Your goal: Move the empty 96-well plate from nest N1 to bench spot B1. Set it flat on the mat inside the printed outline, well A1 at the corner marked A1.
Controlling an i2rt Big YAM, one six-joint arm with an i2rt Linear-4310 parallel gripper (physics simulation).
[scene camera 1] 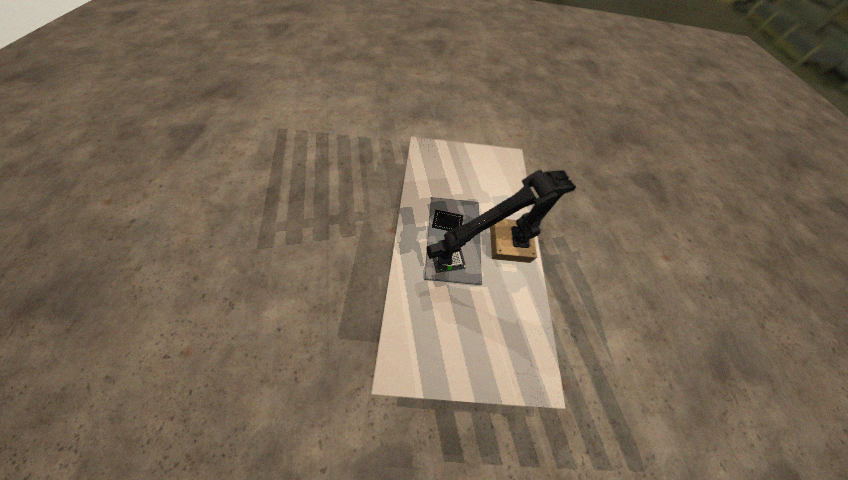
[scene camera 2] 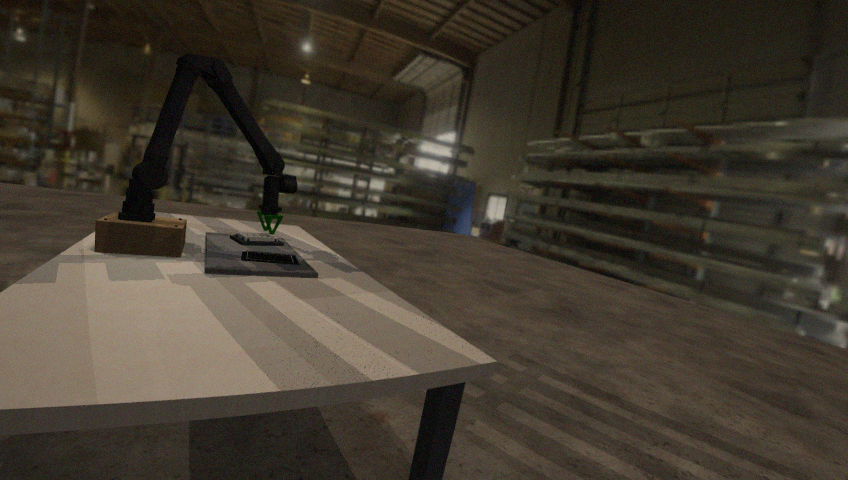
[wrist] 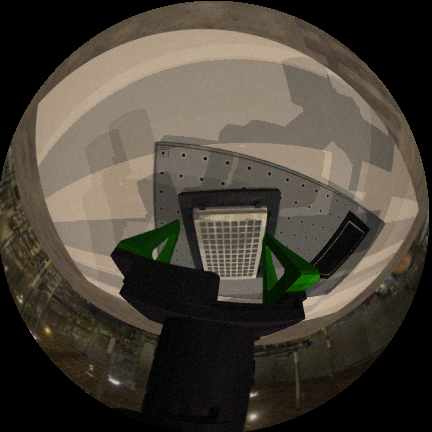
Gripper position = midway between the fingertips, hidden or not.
My gripper (wrist: 221, 230) is open, with nothing in its grasp. Also in view: a well plate (wrist: 229, 238). Also in view: a dark outlined slot (wrist: 351, 231).
